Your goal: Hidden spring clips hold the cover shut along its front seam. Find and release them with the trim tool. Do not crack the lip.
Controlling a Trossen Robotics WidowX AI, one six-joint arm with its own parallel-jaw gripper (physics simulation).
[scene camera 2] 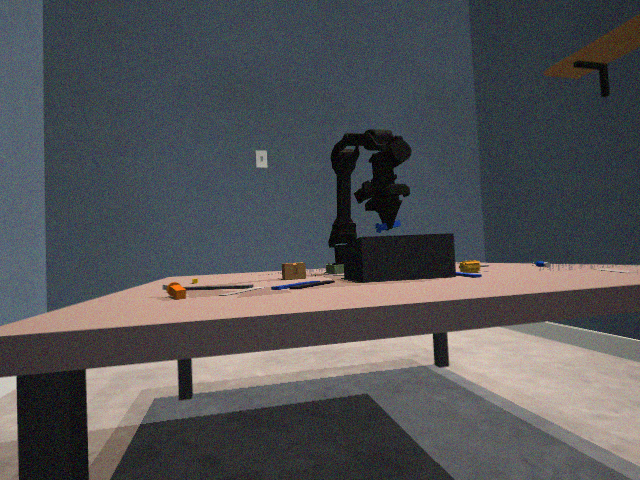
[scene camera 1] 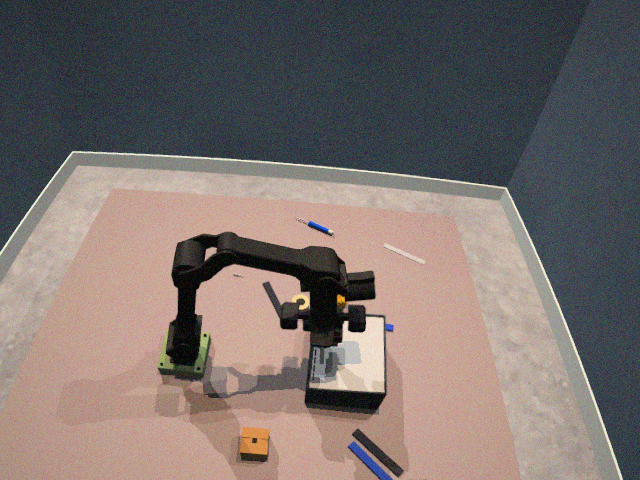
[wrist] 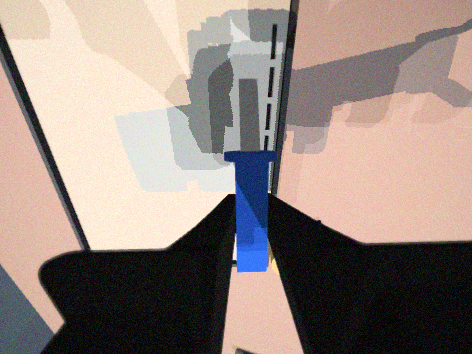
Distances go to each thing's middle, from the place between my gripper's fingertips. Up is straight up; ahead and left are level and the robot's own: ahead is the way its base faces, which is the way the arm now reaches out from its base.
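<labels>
From my hand: blue trim tool [wrist: 251, 164], 20 mm to the right; orange block [scene camera 1: 254, 444], 100 mm below, 250 mm to the right, 130 mm behind; cover [scene camera 1: 357, 364], 40 mm below, 70 mm ahead, 10 mm to the right.
</labels>
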